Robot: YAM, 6 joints.
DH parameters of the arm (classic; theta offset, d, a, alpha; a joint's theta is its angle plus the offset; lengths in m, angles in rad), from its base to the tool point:
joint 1: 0 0.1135 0.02 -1.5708
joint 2: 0 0 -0.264 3.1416
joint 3: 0.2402 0 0.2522 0
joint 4: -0.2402 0 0.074 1.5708
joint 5: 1.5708 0 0 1.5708
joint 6: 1.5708 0.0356 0 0
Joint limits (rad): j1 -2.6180..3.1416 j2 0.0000..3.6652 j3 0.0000..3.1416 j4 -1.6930..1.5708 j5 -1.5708..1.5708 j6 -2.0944..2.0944
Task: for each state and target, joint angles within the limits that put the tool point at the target. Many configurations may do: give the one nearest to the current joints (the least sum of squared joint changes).
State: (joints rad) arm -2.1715 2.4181 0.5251 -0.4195 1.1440 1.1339
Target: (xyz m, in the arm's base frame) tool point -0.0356 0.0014 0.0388
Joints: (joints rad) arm -2.0953 2.4217 0.1391 -0.5898 1.0870 1.1339
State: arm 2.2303 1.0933 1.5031 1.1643 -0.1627 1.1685
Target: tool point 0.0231 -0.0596 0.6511
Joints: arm 2.0715 0.9476 1.8029 1.1396 -0.2367 1.1685
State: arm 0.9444 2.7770 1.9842 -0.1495 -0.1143 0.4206
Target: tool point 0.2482 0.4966 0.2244
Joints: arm 1.0990 2.3646 2.0400 -0.1812 -0.1306 0.4206
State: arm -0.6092 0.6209 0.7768 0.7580 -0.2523 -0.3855
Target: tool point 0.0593 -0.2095 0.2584
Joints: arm -1.3170 0.9619 0.4046 0.6210 -0.1352 -0.3855
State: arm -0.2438 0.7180 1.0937 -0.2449 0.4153 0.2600
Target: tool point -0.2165 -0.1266 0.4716
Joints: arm 0.4576 0.0271 1.4925 -0.1618 0.5279 0.2600
